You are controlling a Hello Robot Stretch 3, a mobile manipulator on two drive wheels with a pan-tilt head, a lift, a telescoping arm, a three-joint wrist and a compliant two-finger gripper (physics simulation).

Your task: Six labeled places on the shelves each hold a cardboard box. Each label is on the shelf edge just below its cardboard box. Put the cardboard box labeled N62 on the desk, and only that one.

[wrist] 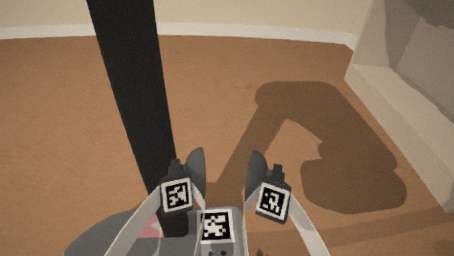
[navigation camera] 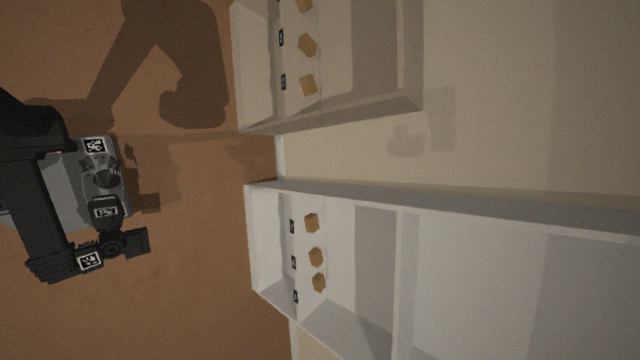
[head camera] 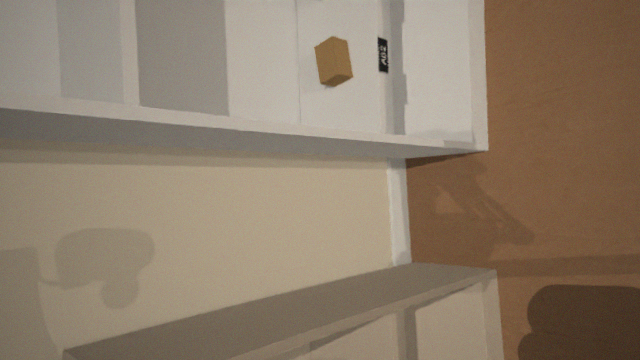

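Observation:
One brown cardboard box [head camera: 334, 61] stands in the white shelf unit [head camera: 300, 143] [navigation camera: 450, 201] in the head view, above a black label [head camera: 383, 55] that starts with A; its middle character is unclear. In the navigation view, that unit holds three boxes [navigation camera: 311, 223] [navigation camera: 316, 257] [navigation camera: 319, 282]. The other shelf unit [head camera: 300, 310] [navigation camera: 380, 106] shows three more boxes [navigation camera: 304, 5] [navigation camera: 307, 45] [navigation camera: 308, 85]. Their labels are too small to read, so N62 cannot be identified. The desk does not show. My gripper [wrist: 226, 165] [navigation camera: 101, 162] is open and empty, above the robot base and away from both units.
A beige wall [head camera: 225, 210] [navigation camera: 500, 150] with a white baseboard [head camera: 400, 215] [navigation camera: 280, 155] stands between the two shelf units. A black post [wrist: 132, 85] rises beside the gripper in the wrist view. A shelf corner [wrist: 400, 115] stands at the right there. Robot shadows fall on the brown floor.

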